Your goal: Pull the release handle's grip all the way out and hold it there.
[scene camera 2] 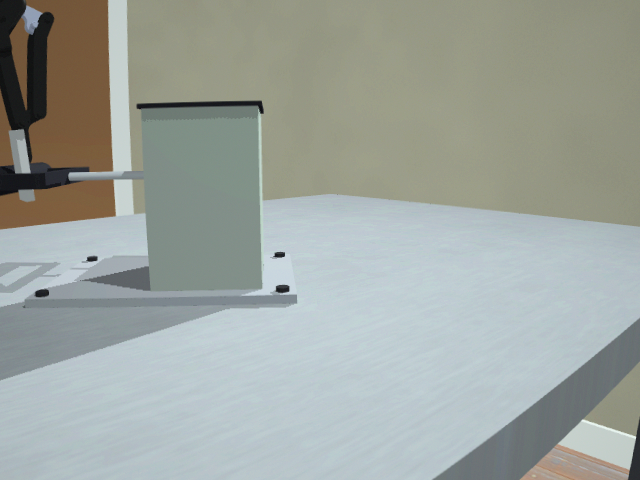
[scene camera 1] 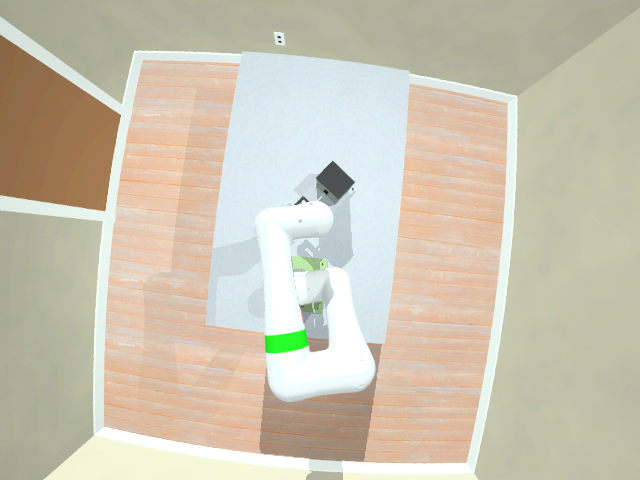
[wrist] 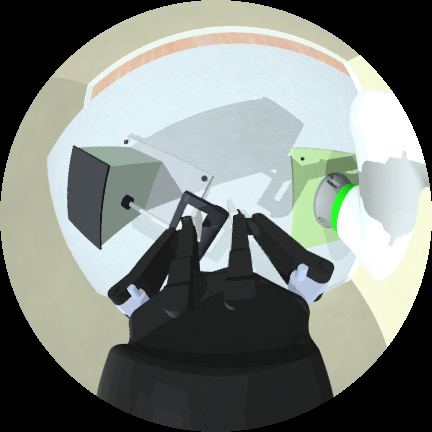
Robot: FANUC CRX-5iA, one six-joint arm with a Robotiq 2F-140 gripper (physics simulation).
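The release handle's housing (scene camera 1: 334,179) (scene camera 2: 204,206) (wrist: 112,215) is a grey-green box with a black lid, upright on a bolted base plate (scene camera 2: 206,300) (wrist: 175,165). A pale rod (scene camera 2: 105,175) (wrist: 150,215) sticks out of its side, with a long stretch showing. At the rod's end is the grip (scene camera 1: 301,199) (scene camera 2: 54,177) (wrist: 202,204), a dark rectangular frame held level above the table. My gripper (scene camera 2: 24,178) (wrist: 213,209) points down and is shut on the grip's outer bar, with one pale finger pad inside the frame. The arm hides the gripper in scene camera 1.
The light grey table (scene camera 1: 320,118) (scene camera 2: 413,330) carries the housing. My white arm (scene camera 1: 281,289) (wrist: 380,210) stands on a green mounting plate (scene camera 1: 310,263) (wrist: 304,200) and bends over the table, close beside the housing. The arm and handle cast shadows on the table.
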